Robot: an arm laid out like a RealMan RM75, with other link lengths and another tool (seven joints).
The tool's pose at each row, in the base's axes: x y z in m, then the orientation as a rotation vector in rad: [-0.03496 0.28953 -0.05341 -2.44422 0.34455 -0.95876]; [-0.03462 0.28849 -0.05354 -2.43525 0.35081 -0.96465]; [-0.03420 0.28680 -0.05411 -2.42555 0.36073 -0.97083]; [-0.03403 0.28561 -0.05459 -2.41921 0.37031 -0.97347]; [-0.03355 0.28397 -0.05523 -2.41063 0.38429 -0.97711]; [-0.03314 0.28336 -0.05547 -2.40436 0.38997 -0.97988]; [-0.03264 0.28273 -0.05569 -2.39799 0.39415 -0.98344]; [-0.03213 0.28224 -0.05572 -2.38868 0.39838 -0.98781]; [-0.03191 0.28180 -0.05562 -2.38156 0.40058 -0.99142]
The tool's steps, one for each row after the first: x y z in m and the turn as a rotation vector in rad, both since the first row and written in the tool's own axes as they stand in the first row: [0.00058 0.00093 -0.00005 0.00456 0.00673 0.00546]; [0.00124 0.00264 0.00002 0.00835 0.01451 0.01336]; [0.00156 0.00390 0.00002 0.00993 0.01925 0.02083]; [0.00220 0.00560 0.00019 0.01162 0.02591 0.03154]; [0.00260 0.00622 0.00041 0.01447 0.03000 0.03655]; [0.00308 0.00684 0.00068 0.01779 0.03437 0.04044]; [0.00363 0.00725 0.00088 0.02348 0.03983 0.04521]; [0.00402 0.00756 0.00081 0.02815 0.04401 0.04814]
